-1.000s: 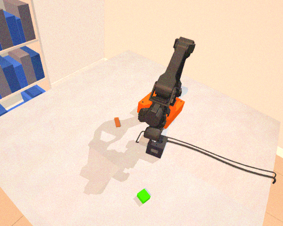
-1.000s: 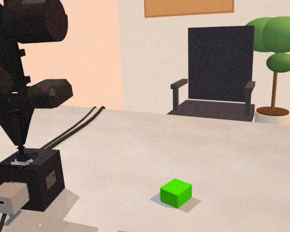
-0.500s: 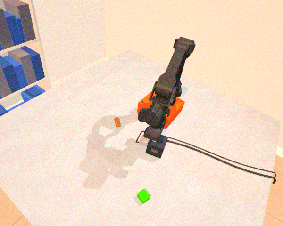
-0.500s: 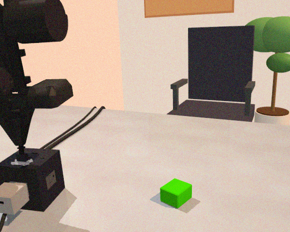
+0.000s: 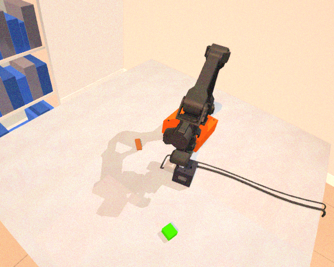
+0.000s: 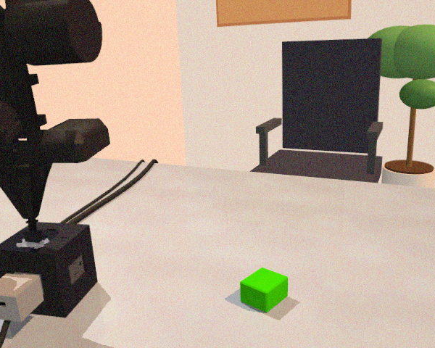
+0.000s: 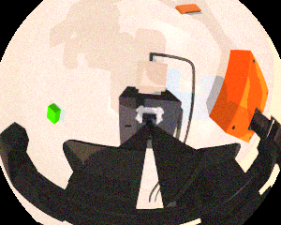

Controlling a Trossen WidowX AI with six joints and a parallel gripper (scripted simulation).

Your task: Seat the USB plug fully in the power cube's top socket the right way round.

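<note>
Now: gripper tip 20 mm above the small USB plug. Round my gripper tip: pale socket (40 mm below); green cube (240 mm ahead, 90 mm below, 60 mm to the left).
</note>
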